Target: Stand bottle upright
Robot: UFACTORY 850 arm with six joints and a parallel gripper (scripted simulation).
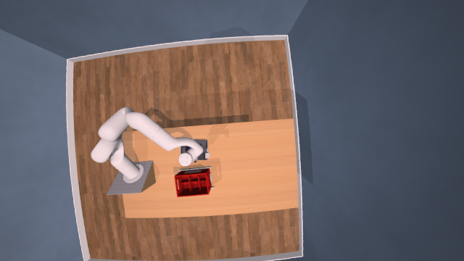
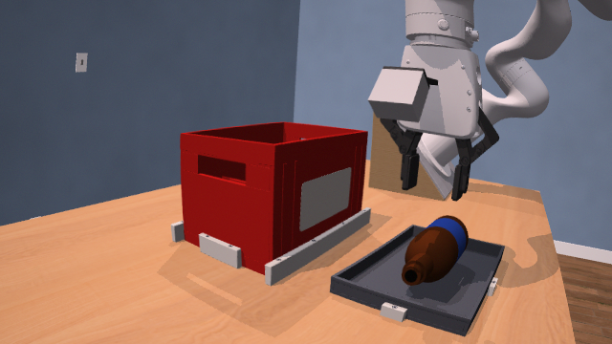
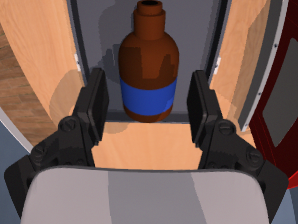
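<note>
The brown bottle lies 5 cm behind my hand, 1 cm to the left of it and 11 cm below it. Also, from my hand: dark grey tray (6 cm behind, 1 cm to the left, 14 cm below); red crate (9 cm behind, 27 cm to the right, 7 cm below).
</note>
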